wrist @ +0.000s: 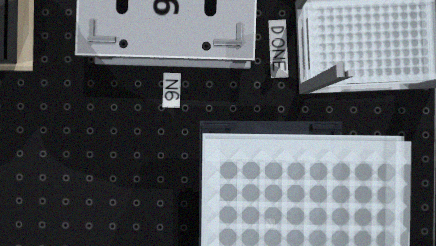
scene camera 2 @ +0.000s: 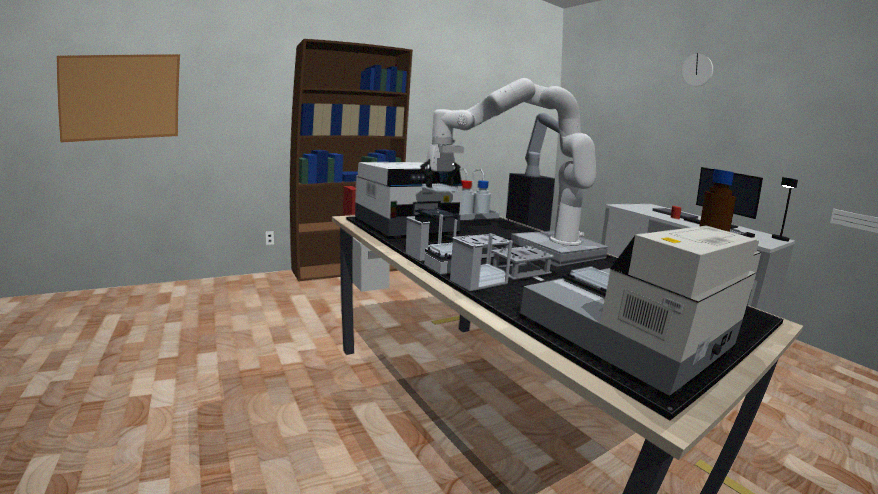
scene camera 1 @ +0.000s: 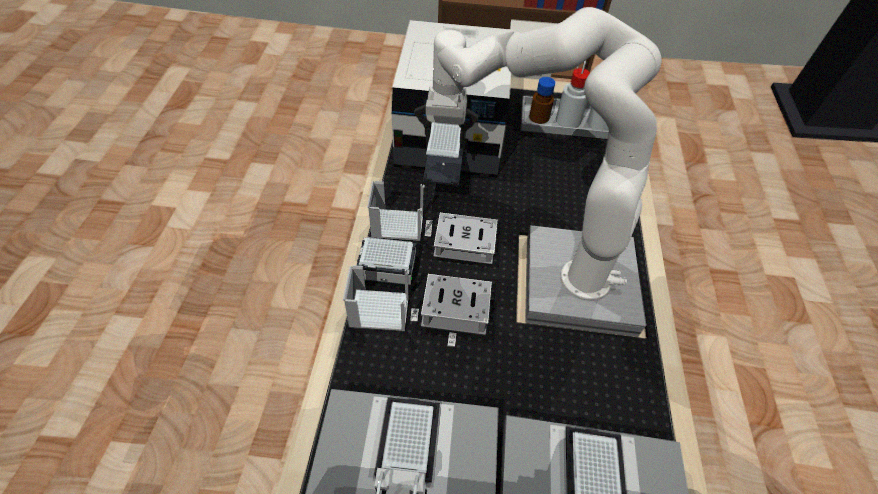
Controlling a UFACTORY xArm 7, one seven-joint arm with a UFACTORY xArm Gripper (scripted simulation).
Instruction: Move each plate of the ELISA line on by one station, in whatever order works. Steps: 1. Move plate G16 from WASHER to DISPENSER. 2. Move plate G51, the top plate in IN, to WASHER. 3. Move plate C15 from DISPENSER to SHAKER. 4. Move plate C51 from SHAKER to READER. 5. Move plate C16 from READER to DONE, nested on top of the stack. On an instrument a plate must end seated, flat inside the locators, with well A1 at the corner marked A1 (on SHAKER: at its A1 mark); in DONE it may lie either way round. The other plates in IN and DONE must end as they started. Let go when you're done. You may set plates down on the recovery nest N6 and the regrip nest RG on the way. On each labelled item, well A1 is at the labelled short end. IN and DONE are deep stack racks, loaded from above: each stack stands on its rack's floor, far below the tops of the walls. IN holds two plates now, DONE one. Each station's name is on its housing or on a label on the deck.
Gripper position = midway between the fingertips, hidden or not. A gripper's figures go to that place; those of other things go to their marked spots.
My gripper (scene camera 1: 444,138): 150 cm from the lens. A dark reader tray (scene camera 1: 435,172): 154 cm from the lens.
